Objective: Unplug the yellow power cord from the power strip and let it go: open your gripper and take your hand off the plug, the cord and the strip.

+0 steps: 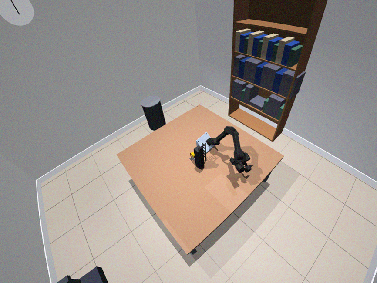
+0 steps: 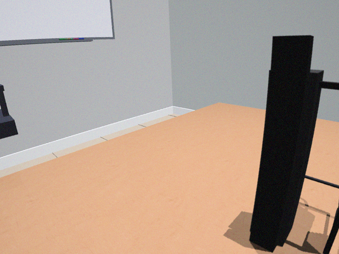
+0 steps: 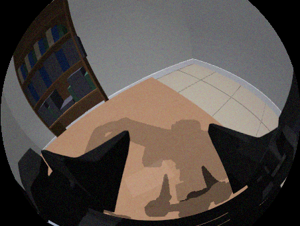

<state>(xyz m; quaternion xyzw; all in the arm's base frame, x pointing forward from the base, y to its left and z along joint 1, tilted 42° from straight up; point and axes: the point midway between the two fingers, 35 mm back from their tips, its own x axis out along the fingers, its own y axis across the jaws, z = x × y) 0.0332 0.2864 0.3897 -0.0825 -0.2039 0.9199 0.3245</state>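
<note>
My gripper tip is now 25 cm short of the yellow plug, 46 cm to the left of it and 3 cm above it. The rest, counted from my gripper tip: black stand (26 cm ahead, 36 cm to the right, 1 cm above).
</note>
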